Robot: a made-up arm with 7 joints. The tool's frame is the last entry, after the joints. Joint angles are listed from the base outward. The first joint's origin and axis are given. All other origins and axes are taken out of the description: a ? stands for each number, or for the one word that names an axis. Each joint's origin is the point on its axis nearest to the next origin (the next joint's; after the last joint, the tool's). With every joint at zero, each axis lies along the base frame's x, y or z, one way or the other. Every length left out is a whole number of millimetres.
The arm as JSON. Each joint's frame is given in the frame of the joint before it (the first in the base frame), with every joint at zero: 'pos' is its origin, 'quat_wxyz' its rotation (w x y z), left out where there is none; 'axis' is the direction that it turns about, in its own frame. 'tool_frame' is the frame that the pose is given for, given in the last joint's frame.
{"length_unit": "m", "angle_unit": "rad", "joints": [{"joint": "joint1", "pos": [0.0, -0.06, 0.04], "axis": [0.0, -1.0, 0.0]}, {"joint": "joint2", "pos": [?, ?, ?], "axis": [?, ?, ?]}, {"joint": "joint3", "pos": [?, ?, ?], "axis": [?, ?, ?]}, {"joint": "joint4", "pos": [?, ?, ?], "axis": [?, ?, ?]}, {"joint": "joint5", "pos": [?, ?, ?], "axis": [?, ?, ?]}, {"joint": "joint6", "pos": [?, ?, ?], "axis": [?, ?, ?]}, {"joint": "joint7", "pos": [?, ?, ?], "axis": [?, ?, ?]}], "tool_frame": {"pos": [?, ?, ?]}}
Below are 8 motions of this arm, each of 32 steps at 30 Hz.
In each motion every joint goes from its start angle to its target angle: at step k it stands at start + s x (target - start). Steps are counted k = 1, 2, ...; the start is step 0. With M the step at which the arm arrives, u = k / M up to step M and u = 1 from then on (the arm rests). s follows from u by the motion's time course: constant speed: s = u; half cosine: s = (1 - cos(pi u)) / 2; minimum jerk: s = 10 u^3 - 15 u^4 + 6 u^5.
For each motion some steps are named. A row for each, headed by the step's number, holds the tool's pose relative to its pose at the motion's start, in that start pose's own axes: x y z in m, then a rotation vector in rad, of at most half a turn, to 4 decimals.
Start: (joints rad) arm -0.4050 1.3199 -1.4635 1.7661 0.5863 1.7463 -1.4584
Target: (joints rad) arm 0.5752 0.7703 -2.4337 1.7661 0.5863 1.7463 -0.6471
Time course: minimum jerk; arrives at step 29
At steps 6, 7, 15, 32:
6: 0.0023 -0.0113 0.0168 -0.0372 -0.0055 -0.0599
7: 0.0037 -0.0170 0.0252 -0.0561 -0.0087 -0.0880
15: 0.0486 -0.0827 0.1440 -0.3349 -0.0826 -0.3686
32: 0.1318 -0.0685 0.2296 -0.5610 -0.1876 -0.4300

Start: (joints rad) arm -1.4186 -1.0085 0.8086 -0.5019 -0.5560 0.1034 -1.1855
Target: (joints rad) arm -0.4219 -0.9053 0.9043 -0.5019 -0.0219 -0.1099 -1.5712
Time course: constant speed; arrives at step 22
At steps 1, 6, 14, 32:
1: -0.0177 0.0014 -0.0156 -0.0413 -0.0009 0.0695
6: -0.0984 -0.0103 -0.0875 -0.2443 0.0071 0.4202
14: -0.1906 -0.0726 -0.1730 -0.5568 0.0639 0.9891
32: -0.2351 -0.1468 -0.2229 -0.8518 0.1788 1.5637

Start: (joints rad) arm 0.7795 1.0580 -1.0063 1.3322 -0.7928 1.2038 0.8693
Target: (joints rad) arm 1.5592 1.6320 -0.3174 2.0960 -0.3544 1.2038 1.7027
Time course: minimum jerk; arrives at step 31
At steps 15, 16, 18, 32:
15: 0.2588 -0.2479 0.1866 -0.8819 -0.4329 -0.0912
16: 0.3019 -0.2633 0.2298 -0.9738 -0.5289 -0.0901
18: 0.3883 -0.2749 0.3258 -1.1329 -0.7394 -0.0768
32: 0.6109 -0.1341 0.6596 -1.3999 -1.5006 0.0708

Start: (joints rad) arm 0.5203 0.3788 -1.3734 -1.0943 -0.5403 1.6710 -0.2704
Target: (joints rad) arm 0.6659 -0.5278 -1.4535 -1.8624 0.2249 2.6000 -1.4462
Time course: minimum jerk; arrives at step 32
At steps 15, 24, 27, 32:
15: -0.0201 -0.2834 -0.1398 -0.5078 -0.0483 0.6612
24: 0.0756 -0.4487 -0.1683 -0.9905 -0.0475 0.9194
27: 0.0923 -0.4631 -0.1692 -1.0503 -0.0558 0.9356
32: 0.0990 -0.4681 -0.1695 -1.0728 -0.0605 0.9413

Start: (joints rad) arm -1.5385 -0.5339 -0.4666 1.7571 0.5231 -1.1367 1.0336
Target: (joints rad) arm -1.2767 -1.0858 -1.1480 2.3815 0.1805 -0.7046 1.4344
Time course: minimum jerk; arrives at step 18
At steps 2, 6, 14, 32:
2: -0.0005 0.0001 -0.0073 -0.0137 -0.0073 -0.0094
6: 0.0024 0.0002 -0.1349 -0.2289 -0.1441 -0.1924
14: 0.2015 -0.0136 -0.5481 -0.6330 -0.6638 -1.1356
32: 0.2368 -0.0150 -0.5812 -0.6383 -0.7065 -1.2563

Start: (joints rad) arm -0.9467 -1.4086 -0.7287 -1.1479 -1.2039 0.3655 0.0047
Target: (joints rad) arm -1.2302 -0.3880 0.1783 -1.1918 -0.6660 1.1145 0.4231
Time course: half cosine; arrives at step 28
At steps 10, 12, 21, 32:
10: 0.1517 0.0614 0.0197 -0.0690 0.2157 -0.4189
12: 0.2159 0.0721 0.0265 -0.0805 0.2875 -0.5765
21: 0.4963 0.0298 0.0580 -0.0479 0.5397 -1.2470
32: 0.5706 -0.0083 0.0705 -0.0129 0.5960 -1.4430

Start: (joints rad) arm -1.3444 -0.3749 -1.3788 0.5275 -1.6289 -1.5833 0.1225
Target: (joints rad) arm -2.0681 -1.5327 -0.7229 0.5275 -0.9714 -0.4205 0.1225
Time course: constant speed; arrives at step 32
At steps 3, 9, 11, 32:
3: -0.0365 0.0390 0.0241 0.1641 0.1676 -0.0837
9: -0.0839 0.0929 0.0945 0.5351 0.4944 -0.1839
11: -0.0934 0.1001 0.1200 0.6699 0.5980 -0.1968
32: -0.2133 -0.0101 0.0952 2.2921 1.2017 0.2882

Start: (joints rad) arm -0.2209 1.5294 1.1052 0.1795 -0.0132 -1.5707 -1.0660
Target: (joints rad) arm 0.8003 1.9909 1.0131 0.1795 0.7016 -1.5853 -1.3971
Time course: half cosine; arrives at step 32
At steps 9, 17, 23, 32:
9: -0.0174 -0.0613 0.0170 -0.0209 -0.1484 -0.1098
17: -0.0873 -0.1790 0.0494 -0.1439 -0.4057 -0.3100
23: -0.1669 -0.2521 0.0703 -0.2903 -0.5442 -0.4393
32: -0.2331 -0.2917 0.0826 -0.4095 -0.6082 -0.5188

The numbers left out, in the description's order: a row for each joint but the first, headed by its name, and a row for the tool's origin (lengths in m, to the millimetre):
joint2: xyz -0.1 0.0 0.24, axis 0.0 0.0 -1.0
joint3: xyz -0.06 0.0 0.0, axis 1.0 0.0 0.0
joint4: xyz 0.0 0.04 0.34, axis 0.0 1.0 0.0
joint5: xyz -0.07 0.0 0.0, axis 0.0 0.0 1.0
joint6: xyz -0.02 0.12 0.0, axis 0.0 1.0 0.0
joint7: xyz -0.05 0.0 -0.23, axis 0.0 0.0 -1.0
tool: xyz -0.17 0.08 0.0

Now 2 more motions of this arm.
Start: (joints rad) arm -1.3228 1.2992 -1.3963 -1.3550 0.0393 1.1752 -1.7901
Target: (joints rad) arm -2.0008 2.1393 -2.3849 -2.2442 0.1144 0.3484 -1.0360
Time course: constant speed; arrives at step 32
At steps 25, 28, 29, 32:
25: -0.0394 -0.3491 -0.0400 -0.5307 0.7259 0.5229
28: -0.0335 -0.3766 -0.0737 -0.5521 0.6753 0.6442
29: -0.0313 -0.3835 -0.0866 -0.5541 0.6518 0.6831
32: -0.0248 -0.3964 -0.1294 -0.5437 0.5633 0.7914

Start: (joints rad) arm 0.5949 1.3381 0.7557 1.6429 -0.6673 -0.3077 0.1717
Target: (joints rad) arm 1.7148 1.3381 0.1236 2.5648 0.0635 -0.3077 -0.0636
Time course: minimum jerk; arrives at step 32
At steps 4, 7, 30, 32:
4: -0.0016 -0.0134 -0.0016 -0.0049 0.0065 0.0247
7: -0.0050 -0.0614 -0.0068 -0.0221 0.0301 0.1125
30: 0.3679 -0.6622 0.0277 -0.2361 0.5769 1.3834
32: 0.3695 -0.6629 0.0280 -0.2365 0.5787 1.3860

